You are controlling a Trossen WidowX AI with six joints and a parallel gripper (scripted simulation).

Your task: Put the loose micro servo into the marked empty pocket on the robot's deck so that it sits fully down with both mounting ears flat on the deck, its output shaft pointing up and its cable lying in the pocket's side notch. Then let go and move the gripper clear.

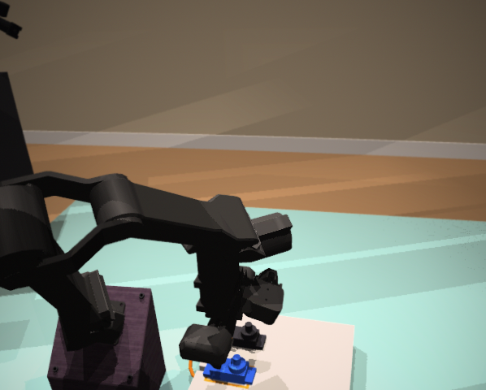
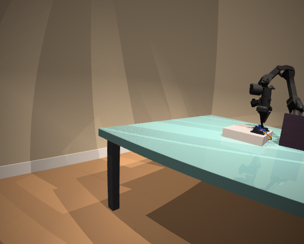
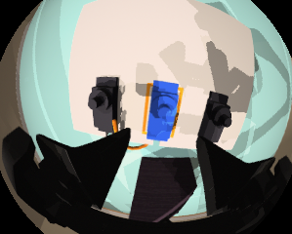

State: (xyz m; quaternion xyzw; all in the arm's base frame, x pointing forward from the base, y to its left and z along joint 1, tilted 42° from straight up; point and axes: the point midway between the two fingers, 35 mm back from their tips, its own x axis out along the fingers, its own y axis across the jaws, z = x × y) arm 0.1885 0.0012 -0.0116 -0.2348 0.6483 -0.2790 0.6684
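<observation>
The deck is 110 mm ahead of my gripper tip, 10 mm to the right of it and 70 mm below it.
</observation>
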